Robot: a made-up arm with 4 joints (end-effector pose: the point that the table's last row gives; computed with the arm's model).
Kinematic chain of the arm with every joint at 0, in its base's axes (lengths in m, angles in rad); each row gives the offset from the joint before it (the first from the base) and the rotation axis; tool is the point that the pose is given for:
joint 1: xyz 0 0 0.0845 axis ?
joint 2: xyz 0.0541 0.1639 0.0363 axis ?
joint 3: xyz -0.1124 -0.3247 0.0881 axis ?
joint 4: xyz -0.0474 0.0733 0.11 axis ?
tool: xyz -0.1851 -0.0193 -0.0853
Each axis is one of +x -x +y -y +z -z.
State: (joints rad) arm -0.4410 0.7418 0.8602 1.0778
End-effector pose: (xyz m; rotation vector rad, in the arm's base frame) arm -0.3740 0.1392 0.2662 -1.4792 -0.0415 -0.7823
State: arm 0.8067 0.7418 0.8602 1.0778
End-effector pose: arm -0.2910 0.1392 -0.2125 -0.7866 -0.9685 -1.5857
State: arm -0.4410 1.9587 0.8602 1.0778
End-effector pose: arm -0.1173 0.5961 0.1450 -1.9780 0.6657 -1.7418
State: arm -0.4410 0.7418 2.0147 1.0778
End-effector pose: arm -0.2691 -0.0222 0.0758 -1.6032 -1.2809 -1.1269
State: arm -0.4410 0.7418 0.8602 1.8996
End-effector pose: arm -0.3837 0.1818 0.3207 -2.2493 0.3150 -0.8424
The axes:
joint 1: -y
joint 2: -z
joint 3: -y
joint 4: -x

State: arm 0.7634 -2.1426 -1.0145 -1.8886
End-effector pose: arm -0.0741 0.1396 0.5455 -0.0310 1.0252 0.5849
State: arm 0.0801 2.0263 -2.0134 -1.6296
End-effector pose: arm -0.1497 0.1704 0.3669 -1.8918 0.0266 1.5919
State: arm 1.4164 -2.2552 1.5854 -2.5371
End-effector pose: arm 0.1669 0.0666 0.4379 -0.1549 -2.2107 -2.0425
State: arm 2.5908 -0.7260 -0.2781 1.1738
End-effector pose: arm -0.1858 -0.2943 -0.1293 -1.4663 -2.1618 -1.2683
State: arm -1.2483 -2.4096 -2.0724 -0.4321
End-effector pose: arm 0.3618 0.3513 0.0004 -1.1340 1.6199 2.3139
